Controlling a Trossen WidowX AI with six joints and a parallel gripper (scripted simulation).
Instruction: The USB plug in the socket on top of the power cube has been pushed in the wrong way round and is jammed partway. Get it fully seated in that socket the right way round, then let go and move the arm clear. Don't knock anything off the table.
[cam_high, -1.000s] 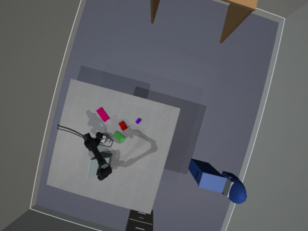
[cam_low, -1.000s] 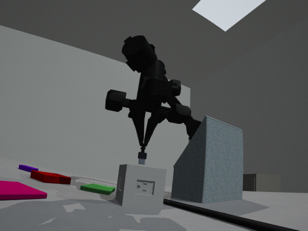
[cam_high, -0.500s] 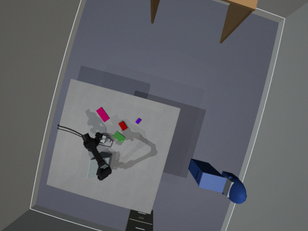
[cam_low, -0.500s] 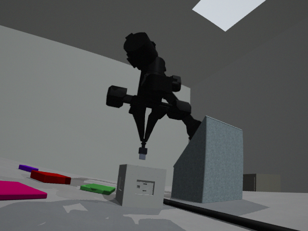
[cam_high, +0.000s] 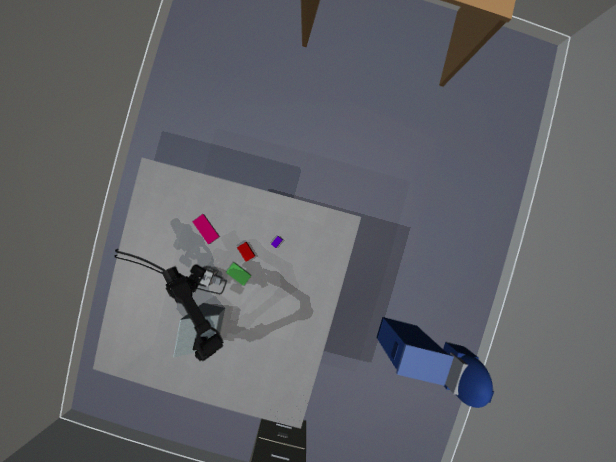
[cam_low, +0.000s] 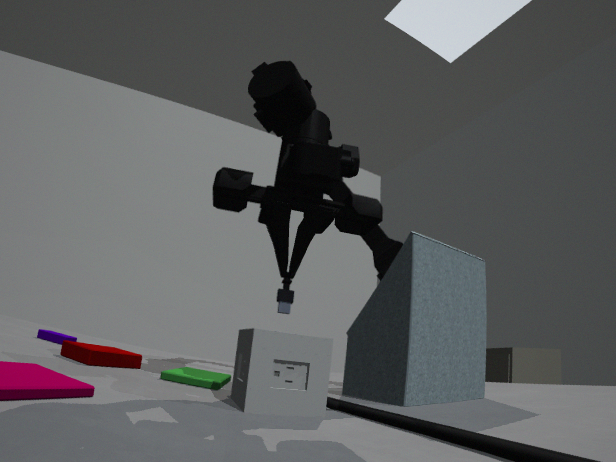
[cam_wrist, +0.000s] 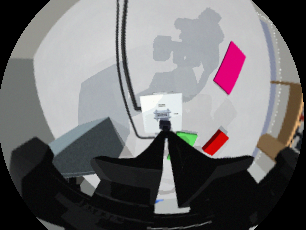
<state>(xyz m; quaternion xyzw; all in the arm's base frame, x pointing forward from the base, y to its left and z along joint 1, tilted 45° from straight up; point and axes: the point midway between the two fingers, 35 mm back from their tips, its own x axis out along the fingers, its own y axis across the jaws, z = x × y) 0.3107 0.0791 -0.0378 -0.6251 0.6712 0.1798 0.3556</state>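
The USB plug is 2 cm below my gripper tip. Also, from my gripper tip: magenta tile 24 cm ahead, 9 cm to the left, 13 cm below; then green tile 4 cm ahead, 16 cm to the right, 13 cm below; then red tile 18 cm ahead, 17 cm to the right, 13 cm below.
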